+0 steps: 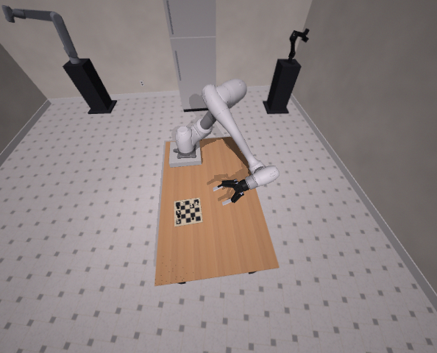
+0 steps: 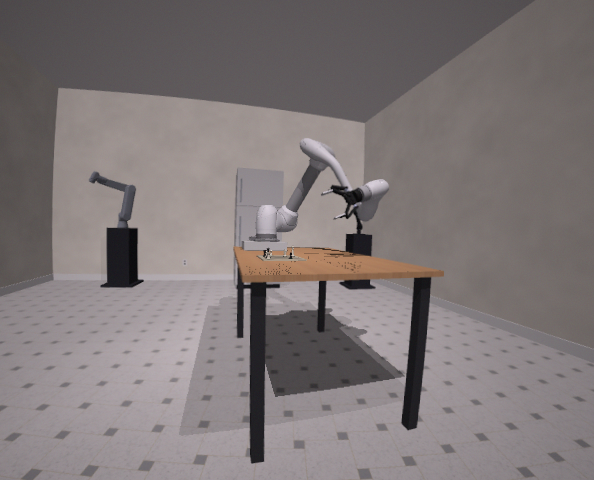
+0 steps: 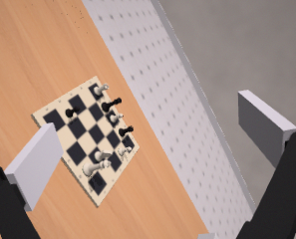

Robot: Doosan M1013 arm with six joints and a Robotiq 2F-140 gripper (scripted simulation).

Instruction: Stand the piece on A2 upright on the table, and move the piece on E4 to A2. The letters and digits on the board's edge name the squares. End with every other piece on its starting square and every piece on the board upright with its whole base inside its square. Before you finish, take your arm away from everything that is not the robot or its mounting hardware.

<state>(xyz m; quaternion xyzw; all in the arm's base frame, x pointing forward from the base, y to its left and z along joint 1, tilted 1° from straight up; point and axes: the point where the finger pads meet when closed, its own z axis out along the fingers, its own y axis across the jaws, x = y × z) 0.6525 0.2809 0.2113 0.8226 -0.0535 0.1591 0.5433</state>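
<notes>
My hand is 270 mm above the black pawn, 210 mm to the left of it and 40 mm short of it. The rest, counted from my hand: small chessboard 280 mm below, 250 mm to the right, 30 mm behind.
</notes>
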